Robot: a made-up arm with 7 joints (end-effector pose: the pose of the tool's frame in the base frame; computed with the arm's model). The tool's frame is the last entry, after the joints. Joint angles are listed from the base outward.
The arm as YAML. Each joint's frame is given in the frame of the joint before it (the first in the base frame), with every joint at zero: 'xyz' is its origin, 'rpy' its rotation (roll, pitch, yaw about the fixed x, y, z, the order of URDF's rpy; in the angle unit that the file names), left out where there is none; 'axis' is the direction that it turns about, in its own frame. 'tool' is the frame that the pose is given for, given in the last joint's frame.
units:
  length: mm
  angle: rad
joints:
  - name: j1
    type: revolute
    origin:
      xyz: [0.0, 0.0, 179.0]
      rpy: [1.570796, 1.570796, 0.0]
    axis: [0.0, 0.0, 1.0]
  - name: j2
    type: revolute
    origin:
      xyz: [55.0, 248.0, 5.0]
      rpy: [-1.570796, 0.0, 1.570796]
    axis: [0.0, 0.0, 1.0]
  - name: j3
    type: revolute
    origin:
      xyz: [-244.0, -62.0, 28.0]
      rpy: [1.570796, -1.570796, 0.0]
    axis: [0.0, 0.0, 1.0]
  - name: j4
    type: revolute
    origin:
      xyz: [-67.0, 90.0, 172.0]
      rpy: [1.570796, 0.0, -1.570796]
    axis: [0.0, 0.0, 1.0]
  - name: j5
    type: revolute
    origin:
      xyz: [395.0, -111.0, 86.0]
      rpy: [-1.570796, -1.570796, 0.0]
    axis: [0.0, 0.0, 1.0]
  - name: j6
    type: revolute
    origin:
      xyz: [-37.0, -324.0, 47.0]
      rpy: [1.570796, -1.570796, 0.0]
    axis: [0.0, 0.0, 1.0]
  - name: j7
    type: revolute
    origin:
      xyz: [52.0, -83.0, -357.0]
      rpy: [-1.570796, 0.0, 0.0]
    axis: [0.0, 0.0, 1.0]
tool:
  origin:
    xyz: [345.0, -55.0, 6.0]
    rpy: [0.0, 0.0, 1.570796]
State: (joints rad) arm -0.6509 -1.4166 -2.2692 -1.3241 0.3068 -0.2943 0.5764
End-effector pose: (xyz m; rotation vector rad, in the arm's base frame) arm 0.2745 0.6626 -0.1785 2.1537 -0.1476 -0.9269
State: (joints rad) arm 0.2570 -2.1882 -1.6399 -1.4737 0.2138 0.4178 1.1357
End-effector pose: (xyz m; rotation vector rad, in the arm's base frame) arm 0.7904 -0.0357 0.1850 0.7329 -1.1878 0.3078
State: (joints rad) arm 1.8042 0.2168 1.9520 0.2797 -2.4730 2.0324 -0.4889
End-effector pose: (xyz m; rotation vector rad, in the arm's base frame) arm -0.7390 -0.3463 0.1353 -1.6260 -1.6988 -1.2726
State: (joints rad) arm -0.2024 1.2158 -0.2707 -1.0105 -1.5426 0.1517 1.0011
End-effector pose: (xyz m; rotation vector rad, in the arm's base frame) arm 0.1249 -0.0602 -0.4009 0.9032 -1.6515 -1.9163
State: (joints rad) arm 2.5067 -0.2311 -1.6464 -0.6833 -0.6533 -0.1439 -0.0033
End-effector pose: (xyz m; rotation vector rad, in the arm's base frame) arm 0.4502 -0.1658 0.3033 -0.1808 -0.2277 0.6743
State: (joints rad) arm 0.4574 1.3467 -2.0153 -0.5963 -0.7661 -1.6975 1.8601
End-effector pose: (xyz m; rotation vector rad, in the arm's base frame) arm -0.0696 -0.6932 -0.1094 0.9492 1.2713 0.2258
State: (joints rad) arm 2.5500 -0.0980 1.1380 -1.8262 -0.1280 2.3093 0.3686
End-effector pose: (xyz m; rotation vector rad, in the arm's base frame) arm 0.5201 0.2847 0.2937 0.4718 -0.1072 1.8793
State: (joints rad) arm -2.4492 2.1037 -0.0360 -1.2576 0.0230 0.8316 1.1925
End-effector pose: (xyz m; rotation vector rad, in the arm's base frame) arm 0.0756 -0.1869 0.2764 1.7539 -1.9777 1.1807
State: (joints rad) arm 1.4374 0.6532 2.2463 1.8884 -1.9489 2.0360 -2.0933
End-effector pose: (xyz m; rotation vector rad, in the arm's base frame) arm 0.3818 -0.5632 0.6359 1.4671 -1.6274 -0.3238
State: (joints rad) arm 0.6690 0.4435 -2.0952 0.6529 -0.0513 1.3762 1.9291
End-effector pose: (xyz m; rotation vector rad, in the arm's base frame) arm 0.2164 -0.9227 -0.1478 0.0917 2.9438 1.0682
